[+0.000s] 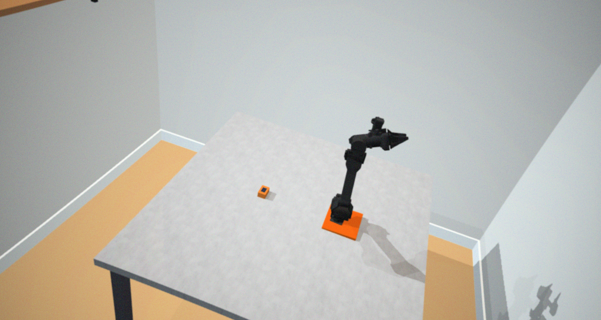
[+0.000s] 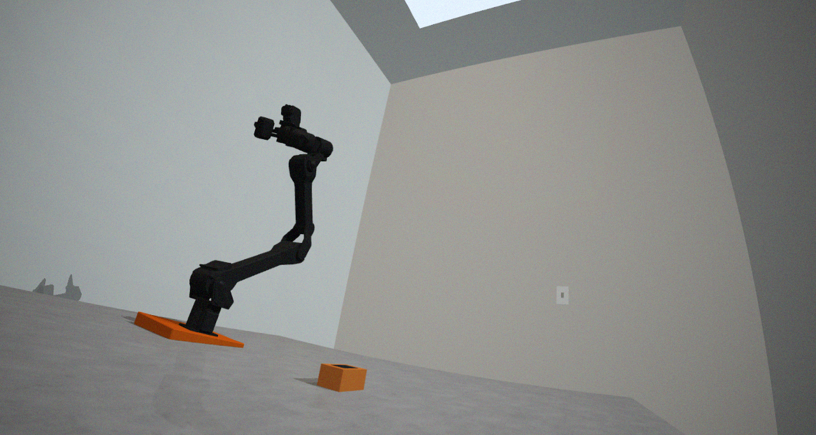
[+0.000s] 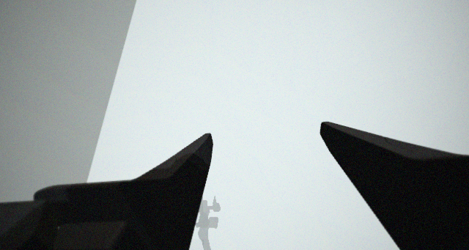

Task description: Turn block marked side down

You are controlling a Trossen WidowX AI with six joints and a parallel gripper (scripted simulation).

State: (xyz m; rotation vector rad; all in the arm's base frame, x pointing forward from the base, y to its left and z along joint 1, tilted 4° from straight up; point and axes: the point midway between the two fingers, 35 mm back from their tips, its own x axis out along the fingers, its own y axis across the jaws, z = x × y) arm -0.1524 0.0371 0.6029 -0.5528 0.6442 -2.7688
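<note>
Now: the orange block 56 cm ahead of my gripper tip, 4 cm to the right of it and 61 cm below it.
</note>
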